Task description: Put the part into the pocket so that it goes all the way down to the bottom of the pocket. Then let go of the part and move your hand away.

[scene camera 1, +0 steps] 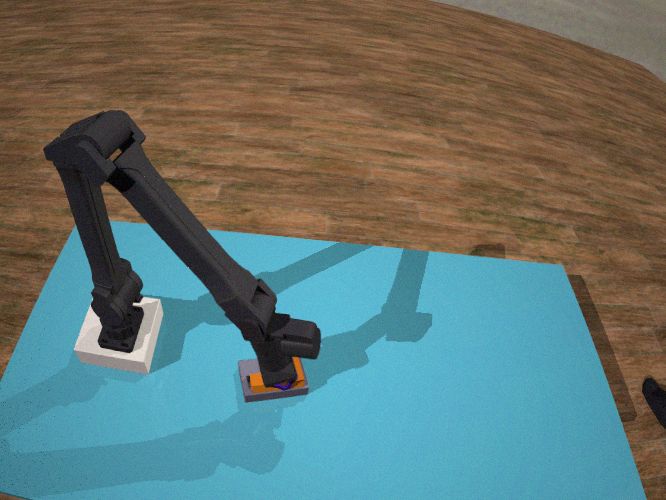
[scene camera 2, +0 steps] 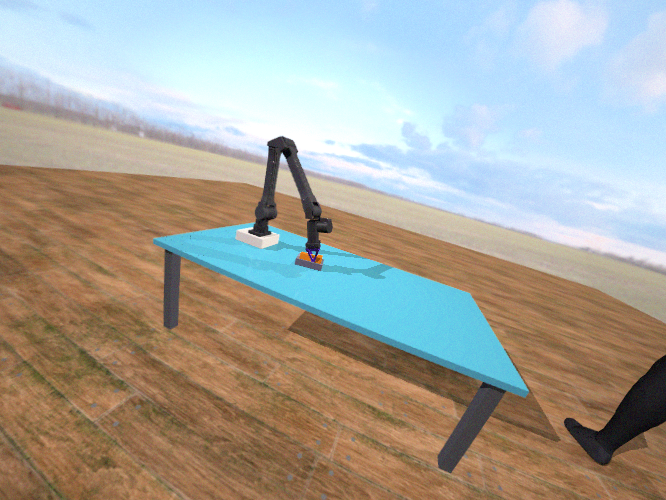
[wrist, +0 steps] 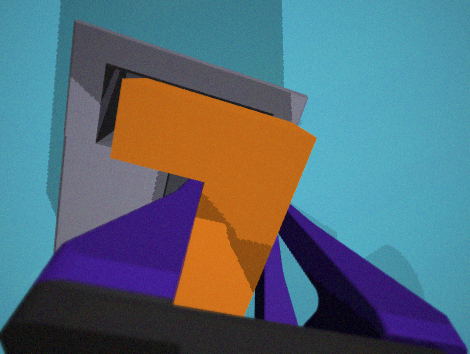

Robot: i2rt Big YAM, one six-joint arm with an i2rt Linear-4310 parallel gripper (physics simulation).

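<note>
The part is an orange L-shaped block. The pocket is a dark recess in a grey block on the table. My gripper has purple fingers and is shut on one leg of the orange part. The part is over the pocket opening and its top stands above the grey rim. In the wrist view a dark gap shows at the part's left end, and a thin one along its far edge. The part's underside and the pocket floor beneath it are hidden.
The arm's white base block stands on the blue table, to the left of the grey block in scene camera 1. A person's dark foot shows on the floor beyond the table's right end.
</note>
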